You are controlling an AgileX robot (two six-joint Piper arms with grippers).
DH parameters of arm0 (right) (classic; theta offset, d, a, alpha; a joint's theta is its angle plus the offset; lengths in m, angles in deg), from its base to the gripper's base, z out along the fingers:
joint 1: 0 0.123 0 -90
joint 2: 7.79 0 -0.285 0
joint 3: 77.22 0 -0.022 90
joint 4: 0 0.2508 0 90
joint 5: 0 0 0.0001 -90
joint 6: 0 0.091 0 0
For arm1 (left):
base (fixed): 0 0 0 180
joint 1: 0 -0.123 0 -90
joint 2: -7.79 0 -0.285 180
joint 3: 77.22 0 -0.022 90
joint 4: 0 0.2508 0 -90
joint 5: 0 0 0.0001 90
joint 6: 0 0.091 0 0
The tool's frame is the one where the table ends.
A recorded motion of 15 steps. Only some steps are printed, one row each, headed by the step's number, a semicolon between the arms.
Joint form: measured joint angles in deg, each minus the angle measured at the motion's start. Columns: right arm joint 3, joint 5, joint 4, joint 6, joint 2, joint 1; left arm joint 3, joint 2, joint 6, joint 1, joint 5, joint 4.
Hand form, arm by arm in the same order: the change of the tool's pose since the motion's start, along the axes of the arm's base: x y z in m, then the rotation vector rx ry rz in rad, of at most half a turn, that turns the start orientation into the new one. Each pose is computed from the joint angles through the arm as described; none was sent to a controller.
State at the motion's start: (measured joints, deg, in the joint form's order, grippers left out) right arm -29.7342 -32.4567 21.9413 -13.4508 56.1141 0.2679; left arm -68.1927 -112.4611 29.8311 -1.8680 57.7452 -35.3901
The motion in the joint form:
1: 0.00 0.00 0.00 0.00 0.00 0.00; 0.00 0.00 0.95 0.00 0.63 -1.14
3: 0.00 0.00 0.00 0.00 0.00 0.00; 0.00 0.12 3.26 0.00 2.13 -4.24
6: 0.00 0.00 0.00 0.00 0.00 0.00; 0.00 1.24 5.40 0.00 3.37 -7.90
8: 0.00 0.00 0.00 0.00 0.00 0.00; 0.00 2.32 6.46 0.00 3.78 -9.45
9: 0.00 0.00 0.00 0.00 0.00 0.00; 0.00 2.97 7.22 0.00 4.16 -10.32
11: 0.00 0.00 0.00 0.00 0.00 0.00; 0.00 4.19 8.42 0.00 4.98 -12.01
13: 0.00 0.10 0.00 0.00 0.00 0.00; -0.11 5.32 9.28 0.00 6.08 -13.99
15: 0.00 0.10 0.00 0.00 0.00 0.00; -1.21 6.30 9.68 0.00 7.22 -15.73
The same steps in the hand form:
1: 0.0000 0.0000 0.0000 0.0000 0.0000 0.0000; -0.0003 -0.0016 0.0009 -0.0199 0.0000 -0.0068
3: 0.0000 0.0000 0.0000 0.0000 0.0000 0.0000; -0.0008 -0.0057 0.0042 -0.0731 -0.0046 -0.0193
6: 0.0000 0.0000 0.0000 0.0000 0.0000 0.0000; -0.0010 -0.0101 0.0141 -0.1317 -0.0319 -0.0220
8: 0.0000 0.0000 0.0000 0.0000 0.0000 0.0000; -0.0014 -0.0119 0.0221 -0.1551 -0.0578 -0.0255
9: 0.0000 0.0000 0.0000 0.0000 0.0000 0.0000; -0.0020 -0.0130 0.0268 -0.1695 -0.0730 -0.0313
11: 0.0000 0.0000 0.0000 0.0000 0.0000 0.0000; -0.0033 -0.0151 0.0360 -0.1981 -0.0987 -0.0397
13: 0.0001 0.0000 0.0001 -0.0002 -0.0016 -0.0006; -0.0045 -0.0176 0.0454 -0.2333 -0.1191 -0.0434
15: 0.0001 0.0000 0.0001 -0.0002 -0.0016 -0.0006; -0.0029 -0.0197 0.0577 -0.2653 -0.1491 -0.0464

